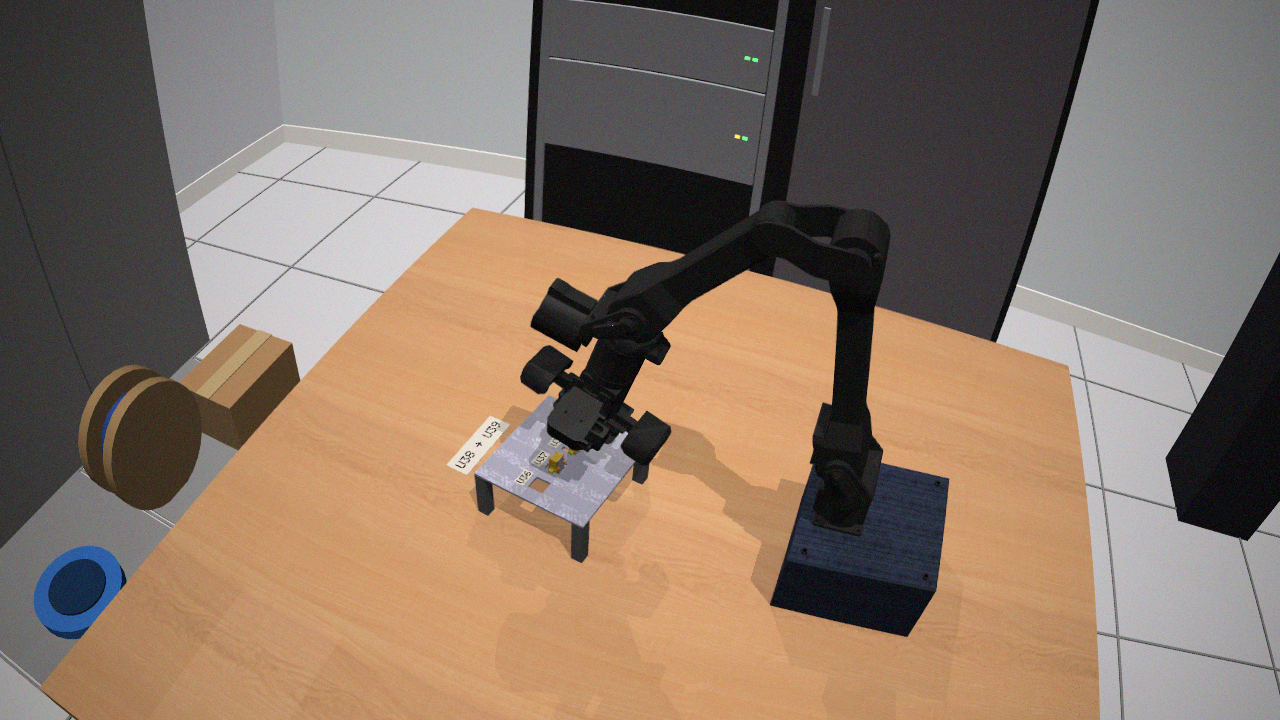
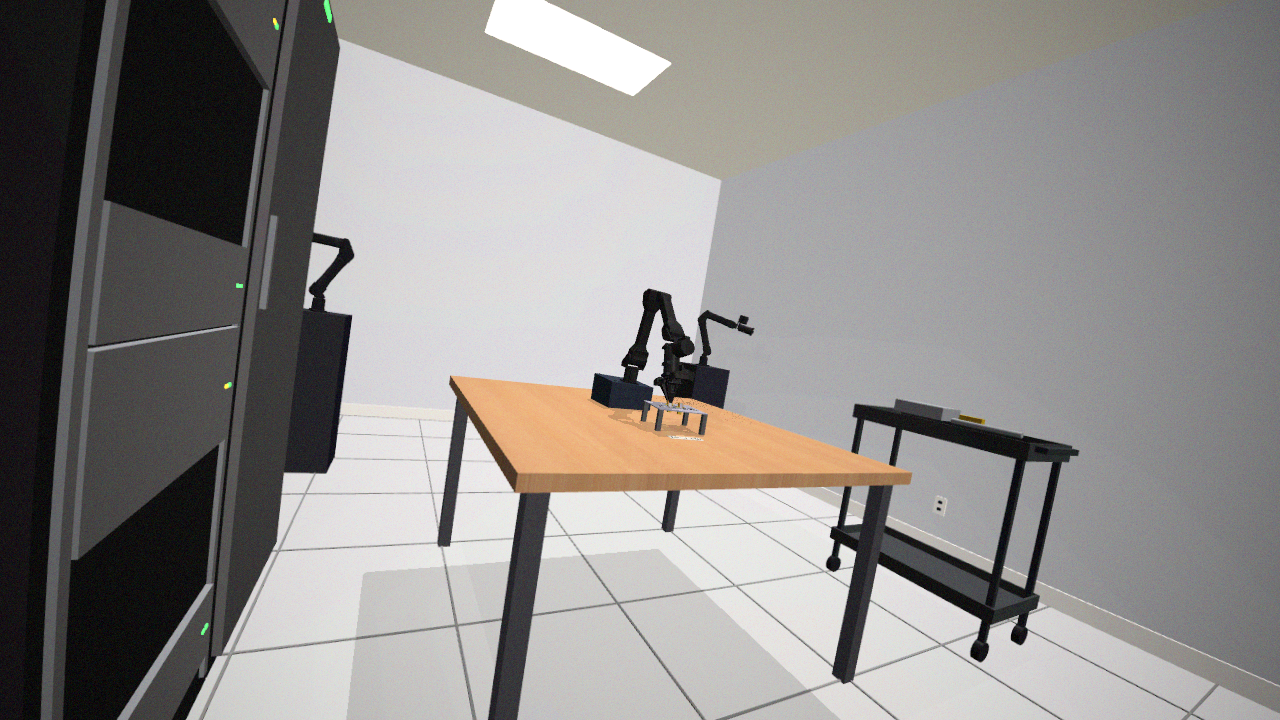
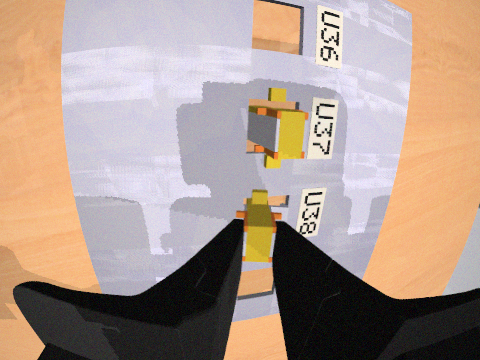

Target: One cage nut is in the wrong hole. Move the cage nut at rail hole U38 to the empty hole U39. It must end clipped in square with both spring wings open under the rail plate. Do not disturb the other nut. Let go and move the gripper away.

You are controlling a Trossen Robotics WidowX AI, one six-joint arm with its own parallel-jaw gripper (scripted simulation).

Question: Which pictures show my gripper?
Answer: Image 1, image 2 and image 3: all of them.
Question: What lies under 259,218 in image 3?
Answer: A yellow cage nut.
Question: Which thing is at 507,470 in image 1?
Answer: A grey rail plate.
